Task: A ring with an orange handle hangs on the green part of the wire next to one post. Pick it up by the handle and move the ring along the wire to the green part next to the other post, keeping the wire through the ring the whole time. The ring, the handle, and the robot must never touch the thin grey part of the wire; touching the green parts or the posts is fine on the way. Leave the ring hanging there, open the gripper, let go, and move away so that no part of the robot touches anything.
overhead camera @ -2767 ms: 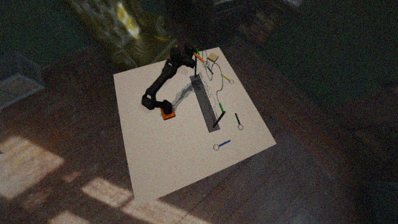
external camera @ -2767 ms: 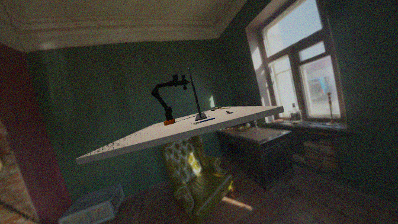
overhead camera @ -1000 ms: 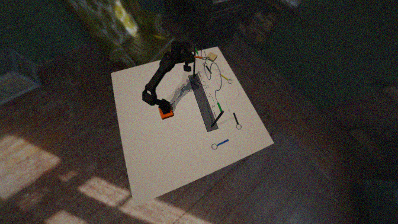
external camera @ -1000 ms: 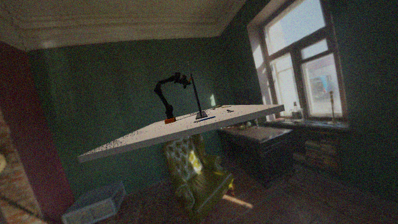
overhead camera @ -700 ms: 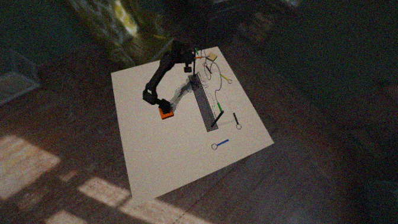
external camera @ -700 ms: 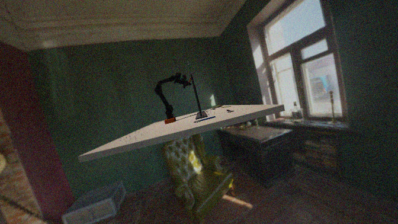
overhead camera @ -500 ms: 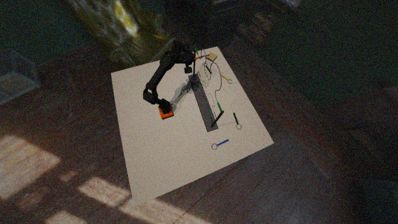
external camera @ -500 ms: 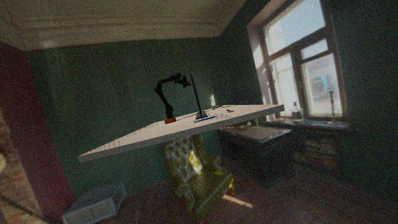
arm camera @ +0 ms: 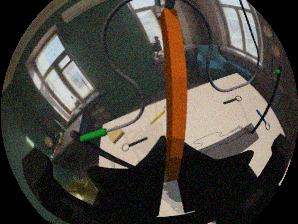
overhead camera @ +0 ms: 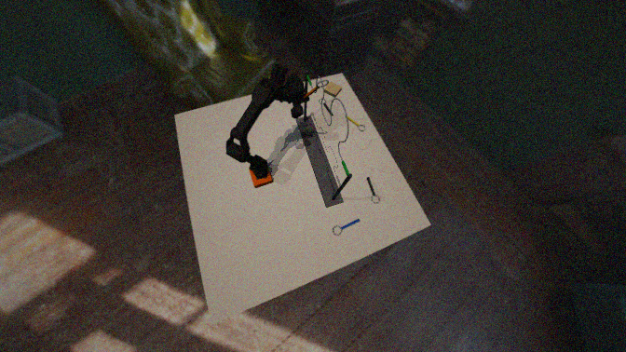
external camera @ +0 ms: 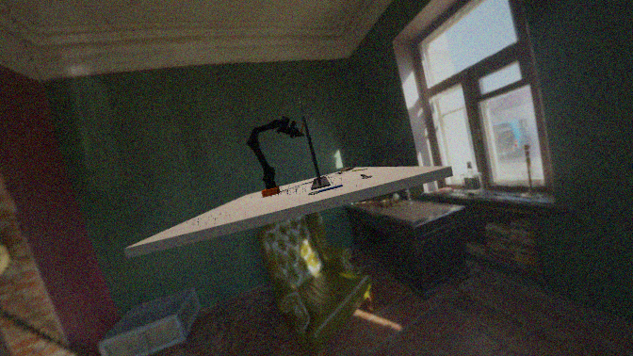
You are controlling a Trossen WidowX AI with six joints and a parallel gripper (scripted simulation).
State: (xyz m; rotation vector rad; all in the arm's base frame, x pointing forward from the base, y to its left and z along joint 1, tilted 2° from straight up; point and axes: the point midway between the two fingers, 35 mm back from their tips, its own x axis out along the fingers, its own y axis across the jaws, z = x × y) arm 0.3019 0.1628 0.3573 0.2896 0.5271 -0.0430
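My gripper tip is now 9 cm below the ring with orange handle, 3 cm to the left of it and 2 cm short of it. Round my gripper tip: yellow-handled ring: 39 cm below, 39 cm ahead, 4 cm to the left; then tan block: 38 cm to the left, 38 cm below, 33 cm ahead; then black-handled ring: 46 cm to the right, 39 cm below, 29 cm ahead.
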